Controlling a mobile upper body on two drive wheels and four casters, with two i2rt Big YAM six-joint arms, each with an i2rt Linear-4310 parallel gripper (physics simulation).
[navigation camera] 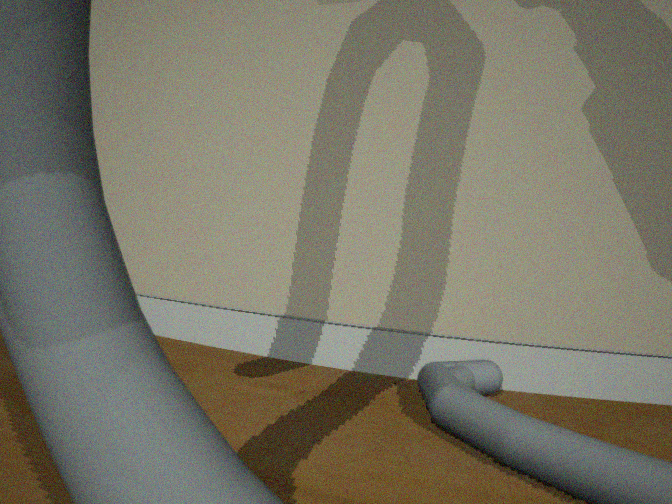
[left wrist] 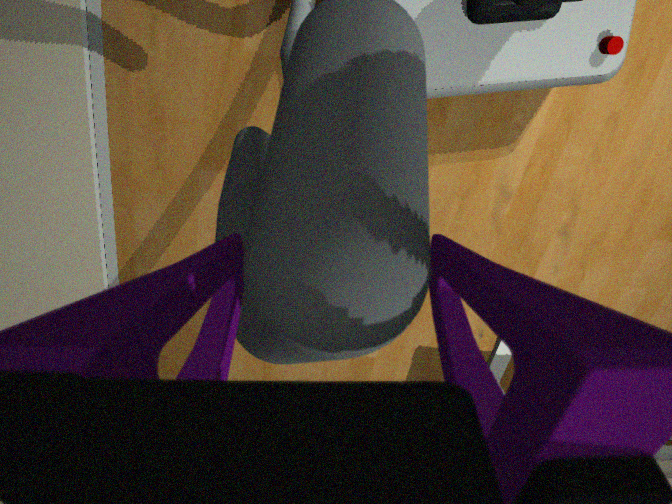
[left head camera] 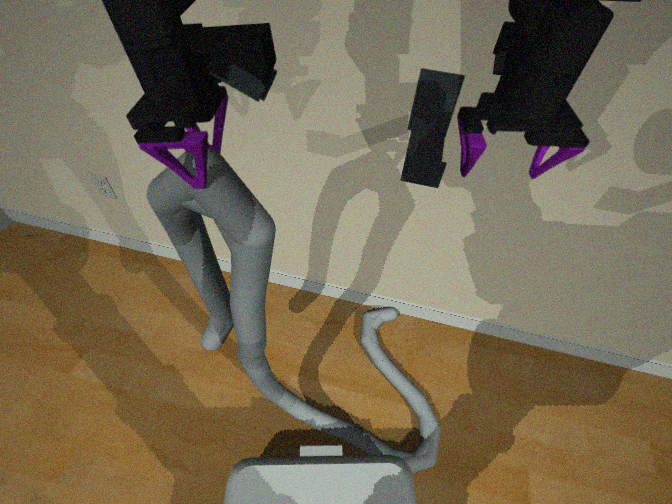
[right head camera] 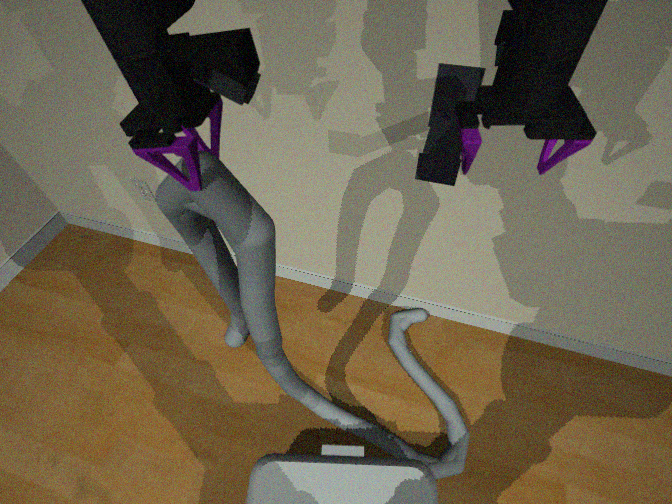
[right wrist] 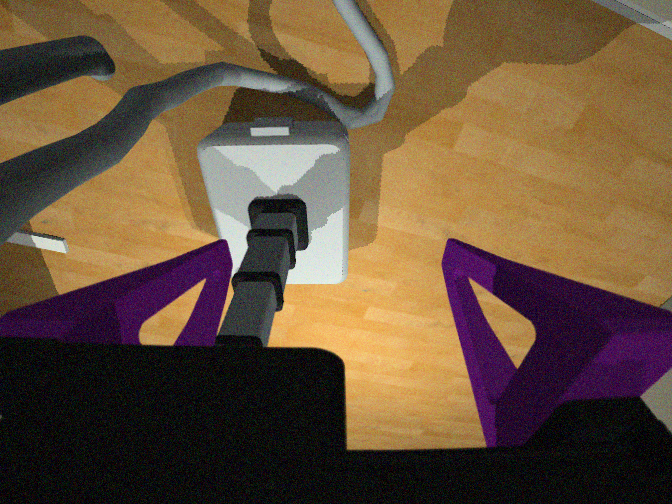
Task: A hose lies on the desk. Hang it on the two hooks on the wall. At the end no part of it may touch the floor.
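My left gripper (left head camera: 194, 162) is shut on the grey hose (left head camera: 238, 238) and holds its bend high in front of the beige wall. It grips the hose's fold in the left wrist view (left wrist: 333, 260). One short end hangs down above the floor (left head camera: 216, 336). The long part runs down to the floor, loops by my base and ends near the baseboard (left head camera: 382, 314). That end lies on the floor in the navigation view (navigation camera: 461, 379). My right gripper (left head camera: 512, 157) is open and empty, up at the right, apart from the hose. I see no hooks in these views.
My grey base (left head camera: 320, 480) stands on the wooden floor at the bottom, with the hose loop beside it (right wrist: 374, 103). A white baseboard (left head camera: 542, 339) runs along the wall. A black link of my right arm (left head camera: 431, 127) hangs between the grippers.
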